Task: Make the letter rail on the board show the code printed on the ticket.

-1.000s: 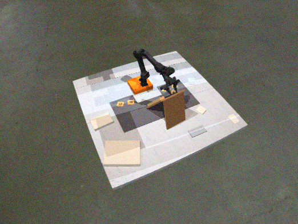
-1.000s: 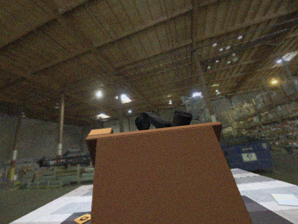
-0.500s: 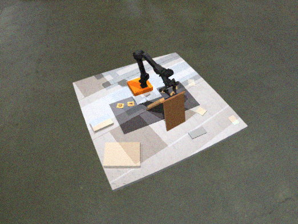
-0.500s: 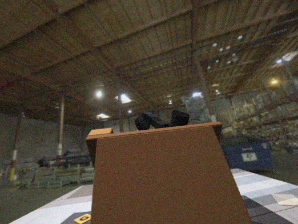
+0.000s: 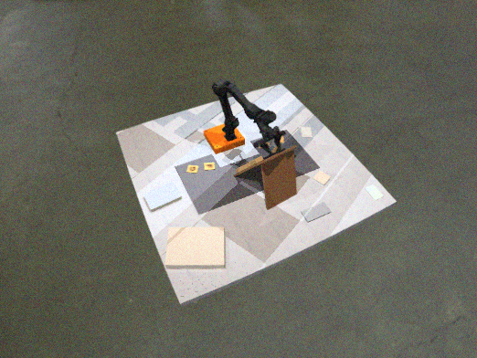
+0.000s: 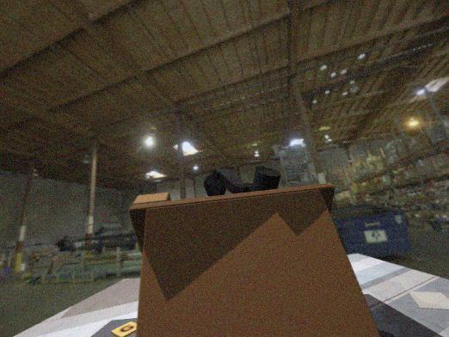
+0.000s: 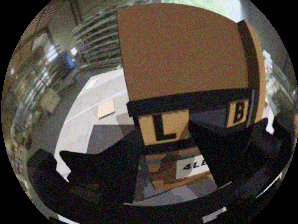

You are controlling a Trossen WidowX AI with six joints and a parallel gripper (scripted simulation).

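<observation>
The white ticket is 80 mm below my gripper tip, 60 mm to the right of it and 50 mm behind it. Round my gripper tip: dark mat 160 mm below, 150 mm behind, 120 mm to the right; then grey plate 340 mm ahead, 160 mm below, 50 mm to the left.
</observation>
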